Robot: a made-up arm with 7 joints. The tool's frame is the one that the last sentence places.
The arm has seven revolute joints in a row. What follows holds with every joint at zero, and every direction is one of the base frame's.
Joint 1 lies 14 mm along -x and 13 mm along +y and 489 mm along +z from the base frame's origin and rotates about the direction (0, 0.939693, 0.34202).
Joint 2 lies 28 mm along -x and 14 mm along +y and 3 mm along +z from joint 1 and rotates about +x.
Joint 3 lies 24 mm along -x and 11 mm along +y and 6 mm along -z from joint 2 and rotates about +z.
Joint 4 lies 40 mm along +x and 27 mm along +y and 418 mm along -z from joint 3 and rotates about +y.
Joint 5 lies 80 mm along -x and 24 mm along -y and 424 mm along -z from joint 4 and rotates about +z.
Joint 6 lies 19 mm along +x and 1 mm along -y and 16 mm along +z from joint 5 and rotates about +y.
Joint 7 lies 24 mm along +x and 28 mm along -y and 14 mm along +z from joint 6 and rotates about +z.
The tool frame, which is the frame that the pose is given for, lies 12 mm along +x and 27 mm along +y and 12 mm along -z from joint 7; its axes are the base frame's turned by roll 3.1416, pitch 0 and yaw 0 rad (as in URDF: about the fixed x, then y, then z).
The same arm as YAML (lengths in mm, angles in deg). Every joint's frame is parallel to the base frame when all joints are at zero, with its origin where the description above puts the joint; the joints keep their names.
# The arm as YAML. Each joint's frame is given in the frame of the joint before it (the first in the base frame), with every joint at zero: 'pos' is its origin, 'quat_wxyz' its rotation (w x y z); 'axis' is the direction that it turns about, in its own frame. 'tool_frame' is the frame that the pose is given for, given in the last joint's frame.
length_unit: mm
angle_unit: deg
joints:
  - joint: joint 1
    pos: [-14.0, 13.0, 489.0]
    quat_wxyz: [1.0, 0.0, 0.0, 0.0]
    axis: [0.0, 0.9397, 0.342]
  - joint: joint 2
    pos: [-28.0, 14.0, 3.0]
    quat_wxyz: [1.0, 0.0, 0.0, 0.0]
    axis: [1.0, 0.0, 0.0]
  - joint: joint 3
    pos: [-24.0, 11.0, -6.0]
    quat_wxyz: [1.0, 0.0, 0.0, 0.0]
    axis: [0.0, 0.0, 1.0]
  - joint: joint 4
    pos: [40.0, 27.0, -418.0]
    quat_wxyz: [1.0, 0.0, 0.0, 0.0]
    axis: [0.0, 1.0, 0.0]
  - joint: joint 5
    pos: [-80.0, -24.0, -424.0]
    quat_wxyz: [1.0, 0.0, 0.0, 0.0]
    axis: [0.0, 0.0, 1.0]
  - joint: joint 6
    pos: [19.0, -1.0, 16.0]
    quat_wxyz: [1.0, 0.0, 0.0, 0.0]
    axis: [0.0, 1.0, 0.0]
  - joint: joint 7
    pos: [24.0, -28.0, 14.0]
    quat_wxyz: [1.0, 0.0, 0.0, 0.0]
    axis: [0.0, 0.0, 1.0]
tool_frame:
  pos: [12.0, 27.0, -12.0]
  quat_wxyz: [0.000004, -1.0, 0.0, 0.0]

